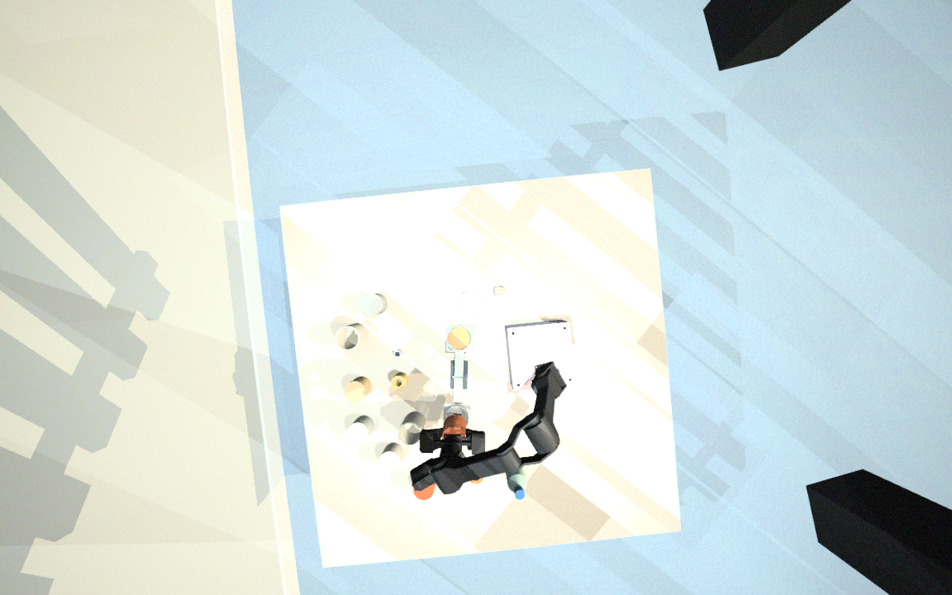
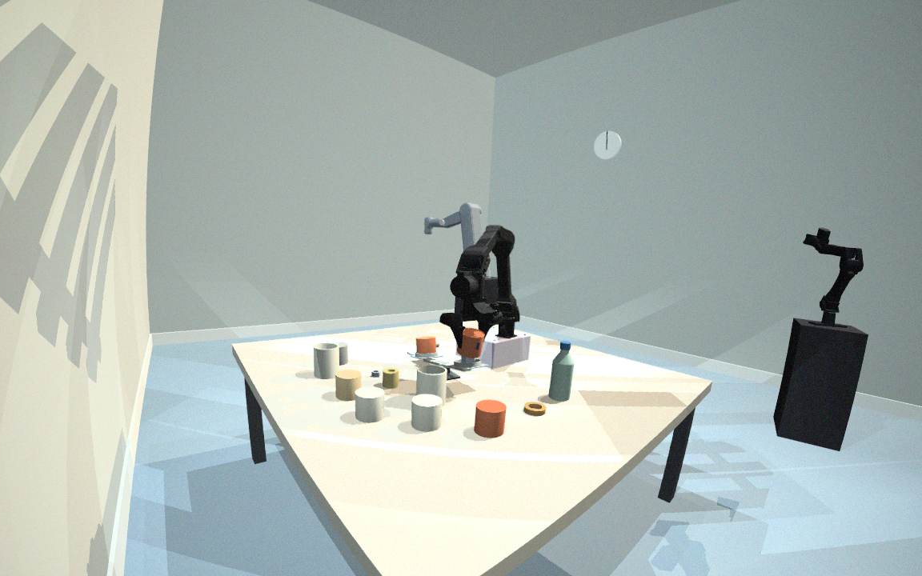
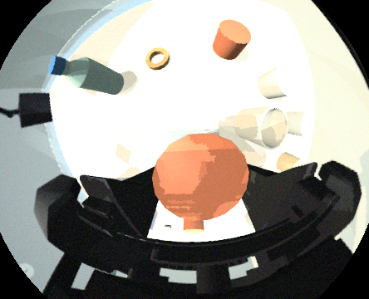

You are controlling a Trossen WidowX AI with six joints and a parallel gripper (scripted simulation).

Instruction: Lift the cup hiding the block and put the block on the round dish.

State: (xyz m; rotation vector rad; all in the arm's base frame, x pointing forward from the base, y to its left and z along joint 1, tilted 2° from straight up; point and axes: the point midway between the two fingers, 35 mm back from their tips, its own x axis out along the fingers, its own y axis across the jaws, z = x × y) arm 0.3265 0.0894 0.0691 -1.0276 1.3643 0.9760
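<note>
Right now the pale grey-blue block is 1 cm behind my gripper tip, 1 cm to the right of it and 5 cm below it. The rest, counted from my gripper tip: bottle: 14 cm behind, 23 cm to the left, 2 cm below; then round white dish: 15 cm behind, 36 cm to the right, 13 cm below; then orange ring: 1 cm behind, 23 cm to the left, 13 cm below.
</note>
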